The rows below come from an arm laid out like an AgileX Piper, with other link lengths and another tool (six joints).
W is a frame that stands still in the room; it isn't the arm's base.
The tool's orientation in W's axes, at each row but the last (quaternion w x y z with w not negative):
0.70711 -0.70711 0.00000 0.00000
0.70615 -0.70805 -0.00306 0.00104
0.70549 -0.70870 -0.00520 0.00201
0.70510 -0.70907 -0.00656 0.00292
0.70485 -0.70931 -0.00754 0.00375
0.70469 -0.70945 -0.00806 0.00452
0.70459 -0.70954 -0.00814 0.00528
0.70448 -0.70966 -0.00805 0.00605
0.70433 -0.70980 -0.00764 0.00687
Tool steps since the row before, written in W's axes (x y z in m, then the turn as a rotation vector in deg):
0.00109 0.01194 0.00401 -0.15 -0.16 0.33
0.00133 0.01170 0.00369 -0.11 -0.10 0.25
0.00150 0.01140 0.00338 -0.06 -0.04 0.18
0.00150 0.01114 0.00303 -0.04 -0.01 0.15
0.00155 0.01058 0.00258 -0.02 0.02 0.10
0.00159 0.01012 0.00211 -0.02 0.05 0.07
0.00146 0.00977 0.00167 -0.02 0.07 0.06
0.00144 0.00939 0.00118 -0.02 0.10 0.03
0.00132 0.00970 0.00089 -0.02 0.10 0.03
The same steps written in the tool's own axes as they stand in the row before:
0.00109 -0.00401 0.01194 -0.15 -0.33 -0.16
0.00141 -0.00372 0.01168 -0.11 -0.25 -0.10
0.00163 -0.00342 0.01137 -0.06 -0.18 -0.04
0.00166 -0.00308 0.01110 -0.04 -0.15 -0.01
0.00173 -0.00264 0.01054 -0.02 -0.10 0.02
0.00178 -0.00217 0.01008 -0.02 -0.07 0.05
0.00165 -0.00173 0.00973 -0.02 -0.06 0.07
0.00163 -0.00124 0.00935 -0.02 -0.03 0.10
0.00152 -0.00096 0.00966 -0.02 -0.03 0.10

